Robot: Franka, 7 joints.
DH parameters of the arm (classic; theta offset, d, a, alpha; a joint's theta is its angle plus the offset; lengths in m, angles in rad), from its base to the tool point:
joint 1: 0 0.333 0 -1.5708
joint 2: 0 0 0 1.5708
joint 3: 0 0.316 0.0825 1.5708
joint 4: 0 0 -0.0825 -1.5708
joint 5: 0 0.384 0 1.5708
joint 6: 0 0 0.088 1.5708
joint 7: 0 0.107 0 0
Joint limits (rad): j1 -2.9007..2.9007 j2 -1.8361..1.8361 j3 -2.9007..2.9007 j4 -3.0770..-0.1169 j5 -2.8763..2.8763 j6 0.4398..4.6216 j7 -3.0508..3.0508
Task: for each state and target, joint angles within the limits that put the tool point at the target. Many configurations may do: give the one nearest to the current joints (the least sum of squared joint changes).
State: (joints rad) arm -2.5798 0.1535 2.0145 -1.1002 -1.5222 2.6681 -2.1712
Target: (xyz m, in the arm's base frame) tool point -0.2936 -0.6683 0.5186
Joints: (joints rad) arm -2.8687 0.8483 1.2748 -1.4325 -1.5250 2.4899 -2.1712
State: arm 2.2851 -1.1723 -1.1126 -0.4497 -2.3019 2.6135 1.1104
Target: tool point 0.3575 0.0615 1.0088
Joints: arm 2.2884 -0.8920 -0.7617 -1.0807 -2.3638 3.0809 1.1104
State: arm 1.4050 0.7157 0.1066 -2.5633 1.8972 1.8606 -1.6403
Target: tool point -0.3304 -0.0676 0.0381
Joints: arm 1.9958 1.1659 0.6613 -2.5782 1.8909 1.8464 -1.6403
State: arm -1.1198 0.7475 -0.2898 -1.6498 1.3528 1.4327 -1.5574
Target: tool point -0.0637 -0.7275 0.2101
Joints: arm -1.4316 0.9410 -0.4809 -1.3261 1.4543 1.6967 -1.5574
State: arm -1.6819 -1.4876 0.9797 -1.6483 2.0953 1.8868 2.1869
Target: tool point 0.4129 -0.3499 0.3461
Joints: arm -2.3970 -1.5296 1.4299 -2.2952 1.9986 1.9100 2.1869
